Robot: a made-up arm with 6 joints. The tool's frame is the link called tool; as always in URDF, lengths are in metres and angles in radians. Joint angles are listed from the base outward. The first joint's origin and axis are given. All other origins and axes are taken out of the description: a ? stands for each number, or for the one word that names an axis. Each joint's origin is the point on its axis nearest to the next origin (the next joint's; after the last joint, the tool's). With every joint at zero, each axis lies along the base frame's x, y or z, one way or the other. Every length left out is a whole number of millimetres.
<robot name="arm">
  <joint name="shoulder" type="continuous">
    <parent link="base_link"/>
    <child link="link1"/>
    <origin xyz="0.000 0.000 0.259"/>
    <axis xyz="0 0 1"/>
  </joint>
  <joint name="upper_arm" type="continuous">
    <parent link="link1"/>
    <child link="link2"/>
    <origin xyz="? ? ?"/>
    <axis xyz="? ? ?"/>
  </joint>
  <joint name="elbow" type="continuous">
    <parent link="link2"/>
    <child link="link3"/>
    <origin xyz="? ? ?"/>
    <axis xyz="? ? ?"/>
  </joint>
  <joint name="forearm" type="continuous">
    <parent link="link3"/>
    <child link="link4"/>
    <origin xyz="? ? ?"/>
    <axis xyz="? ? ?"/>
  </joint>
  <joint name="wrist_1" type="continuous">
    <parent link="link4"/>
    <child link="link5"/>
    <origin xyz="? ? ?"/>
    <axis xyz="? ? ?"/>
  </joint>
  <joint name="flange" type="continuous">
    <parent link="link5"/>
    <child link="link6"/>
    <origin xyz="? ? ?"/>
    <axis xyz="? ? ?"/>
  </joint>
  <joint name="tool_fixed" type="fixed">
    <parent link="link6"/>
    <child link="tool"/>
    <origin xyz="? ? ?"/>
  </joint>
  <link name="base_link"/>
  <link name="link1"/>
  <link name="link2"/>
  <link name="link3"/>
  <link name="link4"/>
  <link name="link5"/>
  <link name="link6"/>
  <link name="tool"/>
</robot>
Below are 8 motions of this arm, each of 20 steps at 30 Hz.
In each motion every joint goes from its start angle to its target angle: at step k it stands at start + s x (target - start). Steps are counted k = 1, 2, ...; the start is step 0. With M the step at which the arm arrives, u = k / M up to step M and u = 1 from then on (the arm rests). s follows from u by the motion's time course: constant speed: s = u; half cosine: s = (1 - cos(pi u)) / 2; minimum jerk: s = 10 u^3 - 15 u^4 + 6 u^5.
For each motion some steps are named. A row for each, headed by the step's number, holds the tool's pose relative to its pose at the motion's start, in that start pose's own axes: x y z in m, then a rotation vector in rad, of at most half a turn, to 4 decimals.
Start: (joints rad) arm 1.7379 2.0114 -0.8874 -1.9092 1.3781 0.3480
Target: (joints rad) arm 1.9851 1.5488 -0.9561 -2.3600 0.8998 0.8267
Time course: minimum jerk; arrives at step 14
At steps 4, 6, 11, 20:
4: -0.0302 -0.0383 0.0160 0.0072 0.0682 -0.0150
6: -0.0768 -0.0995 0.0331 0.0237 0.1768 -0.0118
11: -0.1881 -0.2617 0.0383 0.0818 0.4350 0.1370
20: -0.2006 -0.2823 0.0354 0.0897 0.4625 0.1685

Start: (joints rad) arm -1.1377 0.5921 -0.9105 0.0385 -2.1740 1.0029
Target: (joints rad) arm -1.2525 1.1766 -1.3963 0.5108 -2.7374 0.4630
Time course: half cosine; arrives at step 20
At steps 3, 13, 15, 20:
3: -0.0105 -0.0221 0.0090 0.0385 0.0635 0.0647
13: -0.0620 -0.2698 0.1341 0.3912 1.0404 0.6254
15: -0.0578 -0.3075 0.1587 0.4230 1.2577 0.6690
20: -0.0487 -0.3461 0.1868 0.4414 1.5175 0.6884

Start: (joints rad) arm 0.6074 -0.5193 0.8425 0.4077 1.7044 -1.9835
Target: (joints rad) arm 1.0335 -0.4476 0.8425 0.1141 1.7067 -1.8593
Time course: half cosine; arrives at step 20
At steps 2, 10, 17, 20:
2: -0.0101 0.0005 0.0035 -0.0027 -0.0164 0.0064
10: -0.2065 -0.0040 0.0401 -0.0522 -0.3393 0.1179
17: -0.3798 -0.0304 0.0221 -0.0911 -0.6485 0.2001
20: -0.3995 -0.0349 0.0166 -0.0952 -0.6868 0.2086

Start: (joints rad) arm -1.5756 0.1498 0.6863 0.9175 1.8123 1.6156
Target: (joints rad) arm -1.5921 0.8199 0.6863 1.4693 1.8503 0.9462
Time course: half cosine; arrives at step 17
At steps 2, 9, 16, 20:
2: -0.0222 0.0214 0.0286 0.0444 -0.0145 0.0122
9: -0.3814 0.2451 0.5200 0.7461 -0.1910 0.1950
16: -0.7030 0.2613 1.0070 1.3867 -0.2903 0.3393
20: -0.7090 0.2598 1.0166 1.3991 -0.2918 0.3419

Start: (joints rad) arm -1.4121 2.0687 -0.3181 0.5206 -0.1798 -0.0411
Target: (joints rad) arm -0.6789 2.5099 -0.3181 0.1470 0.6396 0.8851
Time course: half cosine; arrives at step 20
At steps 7, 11, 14, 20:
7: 0.1235 0.1089 0.0272 -0.2735 -0.0397 -0.0883
11: 0.2595 0.1838 0.0023 -0.5817 -0.0555 -0.2318
14: 0.3425 0.2040 -0.0427 -0.8069 -0.0424 -0.3610
20: 0.4041 0.1990 -0.1004 -1.0308 -0.0061 -0.5041

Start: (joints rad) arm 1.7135 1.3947 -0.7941 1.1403 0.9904 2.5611
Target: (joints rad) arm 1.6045 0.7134 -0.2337 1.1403 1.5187 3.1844
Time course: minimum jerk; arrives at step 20
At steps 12, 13, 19, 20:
12: -0.5123 -0.3156 -0.4543 -1.0866 0.8220 0.0959
13: -0.5908 -0.3788 -0.4851 -1.2244 0.9124 0.1225
19: -0.8211 -0.5855 -0.5311 -1.6221 1.1584 0.2131
20: -0.8222 -0.5866 -0.5311 -1.6241 1.1596 0.2136

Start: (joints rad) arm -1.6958 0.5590 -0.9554 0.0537 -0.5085 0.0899
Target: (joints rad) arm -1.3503 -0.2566 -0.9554 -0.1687 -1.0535 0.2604
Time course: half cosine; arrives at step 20
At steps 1, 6, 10, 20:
1: -0.0026 0.0019 -0.0028 -0.0016 -0.0016 -0.0006
6: -0.0761 0.0592 -0.1021 -0.0587 -0.0546 -0.0152
10: -0.1410 0.1244 -0.2662 -0.1587 -0.1330 -0.0165
20: -0.1378 0.1606 -0.5535 -0.3848 -0.2601 0.0229

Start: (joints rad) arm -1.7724 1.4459 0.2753 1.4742 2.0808 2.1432
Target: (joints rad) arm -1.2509 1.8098 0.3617 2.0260 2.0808 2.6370
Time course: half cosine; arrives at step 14
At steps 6, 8, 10, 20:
6: 0.2603 0.1770 0.3769 0.1010 -0.1921 -0.2410
8: 0.3957 0.2191 0.6171 0.1585 -0.2823 -0.3980
10: 0.5015 0.2198 0.8416 0.2127 -0.3489 -0.5484
20: 0.5823 0.1898 1.0544 0.2671 -0.3975 -0.6953

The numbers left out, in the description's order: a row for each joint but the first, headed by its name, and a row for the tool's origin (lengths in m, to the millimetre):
upper_arm: xyz 0.000 0.000 0.000, axis 0 1 0
elbow: xyz 0.000 0.000 1.282, axis 0 -1 0
forearm: xyz 0.722 0.000 0.000, axis -1 0 0
wrist_1: xyz 0.000 -0.295 0.000, axis 0 -1 0
flange: xyz 0.000 0.000 0.000, axis -1 0 0
tool: xyz 0.000 0.000 0.000

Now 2 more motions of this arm.
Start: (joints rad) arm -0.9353 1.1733 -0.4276 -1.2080 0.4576 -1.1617
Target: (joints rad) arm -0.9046 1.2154 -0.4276 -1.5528 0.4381 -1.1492
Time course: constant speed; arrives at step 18
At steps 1, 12, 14, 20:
1: -0.0013 -0.0066 -0.0032 0.0140 -0.0082 -0.0055
12: -0.0159 -0.0766 -0.0433 0.1682 -0.0986 -0.0640
14: -0.0185 -0.0887 -0.0515 0.1963 -0.1152 -0.0740
20: -0.0236 -0.1125 -0.0686 0.2525 -0.1485 -0.0937

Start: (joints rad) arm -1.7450 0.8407 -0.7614 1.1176 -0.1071 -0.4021
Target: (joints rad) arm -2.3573 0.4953 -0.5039 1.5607 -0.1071 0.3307
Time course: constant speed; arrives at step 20
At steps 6, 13, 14, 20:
6: -0.1334 -0.1530 -0.1343 -0.1503 -0.1029 -0.1409
13: -0.3027 -0.2823 -0.3432 -0.3193 -0.1151 -0.3592
14: -0.3278 -0.2953 -0.3765 -0.3428 -0.1061 -0.3921
20: -0.4803 -0.3391 -0.5857 -0.4802 0.0065 -0.5811

